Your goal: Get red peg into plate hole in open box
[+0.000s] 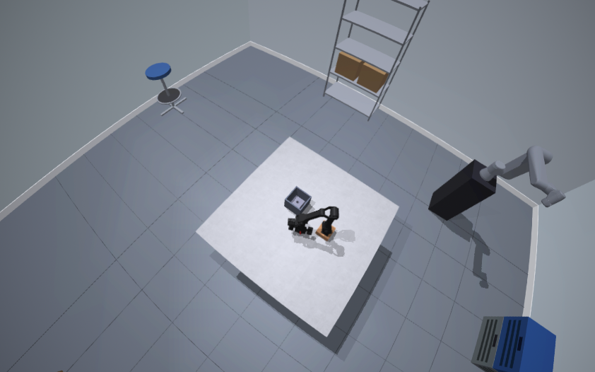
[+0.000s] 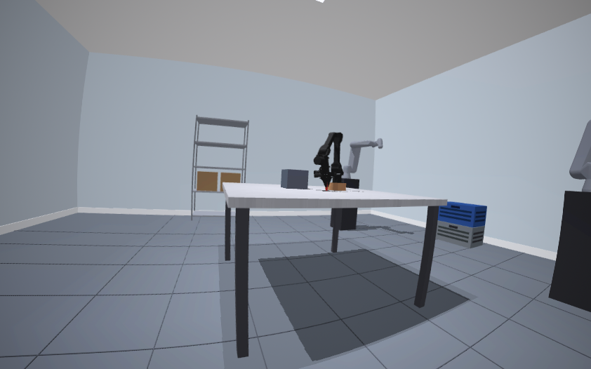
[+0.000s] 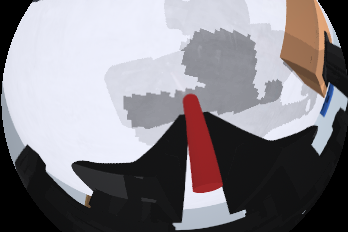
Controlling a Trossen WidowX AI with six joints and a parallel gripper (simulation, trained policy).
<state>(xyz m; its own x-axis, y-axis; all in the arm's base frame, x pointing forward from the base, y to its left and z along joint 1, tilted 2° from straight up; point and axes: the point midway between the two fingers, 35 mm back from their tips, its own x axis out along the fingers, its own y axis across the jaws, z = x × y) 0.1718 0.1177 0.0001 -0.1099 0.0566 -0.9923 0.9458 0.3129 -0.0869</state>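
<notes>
Right now my gripper tip is 21 cm to the left of the grey plate, 16 cm short of it and 2 cm below it. From my gripper tip the other things lie so: red peg 2 cm above.
</notes>
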